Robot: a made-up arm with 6 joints.
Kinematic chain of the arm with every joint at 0, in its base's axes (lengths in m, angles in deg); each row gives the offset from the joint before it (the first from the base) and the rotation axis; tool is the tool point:
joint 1: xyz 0 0 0.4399 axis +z
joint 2: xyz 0.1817 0 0 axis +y
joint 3: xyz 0 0 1.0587 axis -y
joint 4: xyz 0 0 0.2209 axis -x
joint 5: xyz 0.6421 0 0 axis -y
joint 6: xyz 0.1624 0 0 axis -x
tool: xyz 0 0 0
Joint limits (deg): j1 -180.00..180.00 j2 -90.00..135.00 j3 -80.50..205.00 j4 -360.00..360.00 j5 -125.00..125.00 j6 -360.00..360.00
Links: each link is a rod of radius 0.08 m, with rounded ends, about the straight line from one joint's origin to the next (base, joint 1, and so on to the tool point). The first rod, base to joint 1, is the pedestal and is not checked.
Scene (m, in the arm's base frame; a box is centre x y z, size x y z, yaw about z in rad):
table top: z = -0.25
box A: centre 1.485 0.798 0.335 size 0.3 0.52 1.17 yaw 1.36
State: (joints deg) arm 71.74 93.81 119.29 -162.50 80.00 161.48
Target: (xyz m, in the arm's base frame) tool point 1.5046 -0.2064 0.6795
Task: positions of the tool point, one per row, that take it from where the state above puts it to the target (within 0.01 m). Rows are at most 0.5 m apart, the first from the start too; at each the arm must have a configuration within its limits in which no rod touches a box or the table.
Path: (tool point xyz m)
1: 0.9953 1.4886 0.8915
2: 1.2940 1.1749 1.0620
3: 1.4849 0.7981 1.2290
4: 1.5998 0.4661 1.0479
5: 1.6061 0.1188 0.8626
6: 1.5046 -0.2064 0.6796

